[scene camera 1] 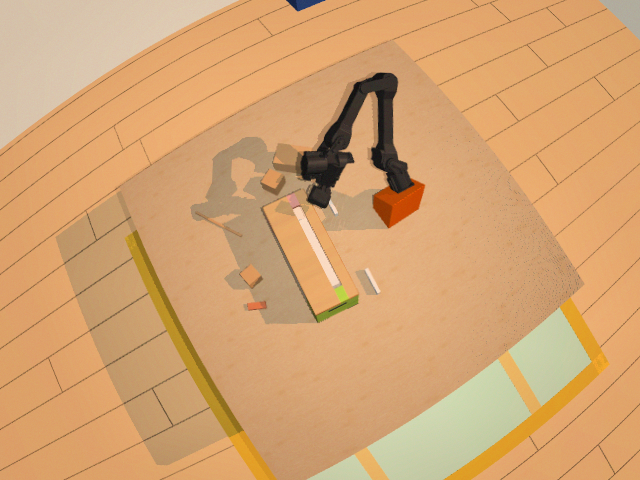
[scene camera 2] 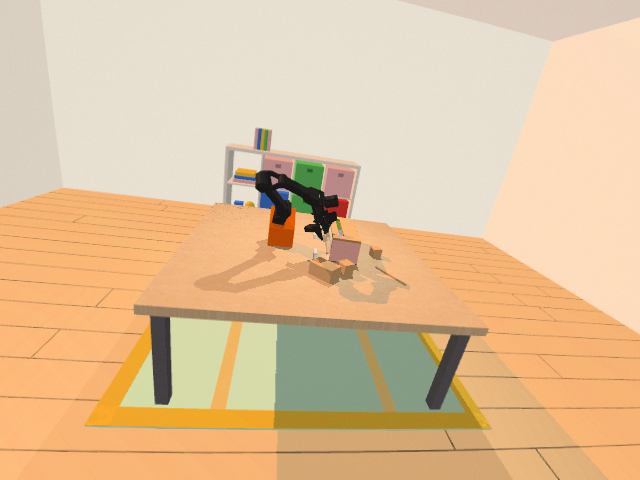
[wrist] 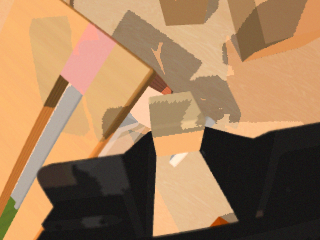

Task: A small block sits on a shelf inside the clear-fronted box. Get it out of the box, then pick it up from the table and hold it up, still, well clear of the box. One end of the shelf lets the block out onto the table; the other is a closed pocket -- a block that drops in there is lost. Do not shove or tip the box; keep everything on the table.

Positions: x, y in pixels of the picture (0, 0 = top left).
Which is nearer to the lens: the tan block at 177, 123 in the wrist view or the wooden box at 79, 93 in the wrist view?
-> The tan block.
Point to a wooden box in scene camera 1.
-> At 323, 279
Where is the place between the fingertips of my gripper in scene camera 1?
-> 318, 194
